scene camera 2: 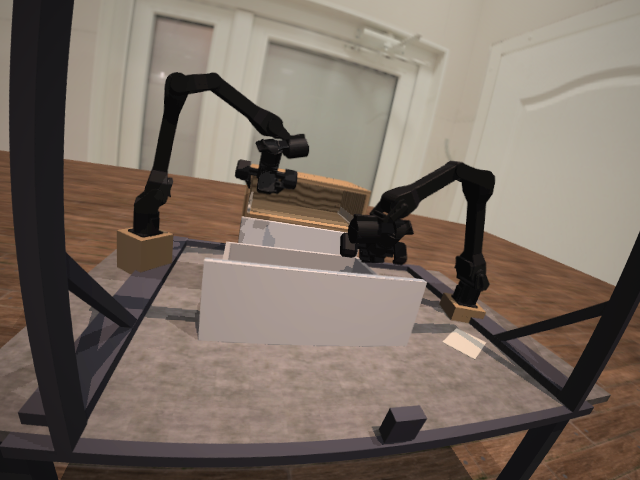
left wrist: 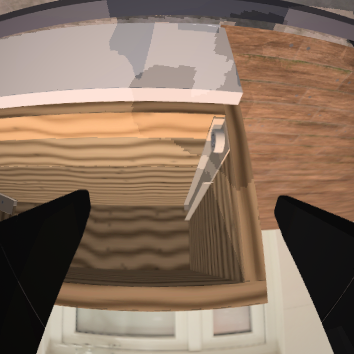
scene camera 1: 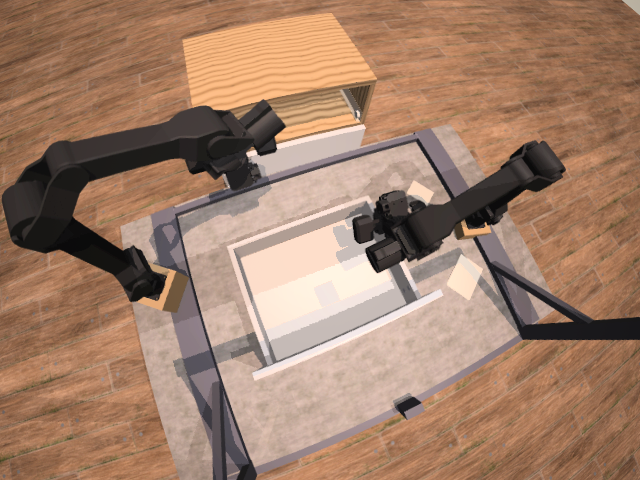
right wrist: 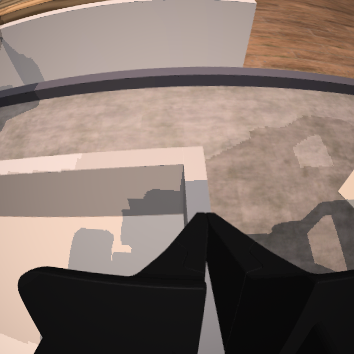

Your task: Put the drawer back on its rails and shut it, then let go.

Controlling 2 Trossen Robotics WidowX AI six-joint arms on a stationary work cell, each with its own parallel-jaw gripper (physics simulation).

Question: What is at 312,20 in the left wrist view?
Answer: A dark frame.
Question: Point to a dark frame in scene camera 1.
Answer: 197,353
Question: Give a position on a dark frame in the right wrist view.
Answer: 187,75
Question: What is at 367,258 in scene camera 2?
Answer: The right gripper.
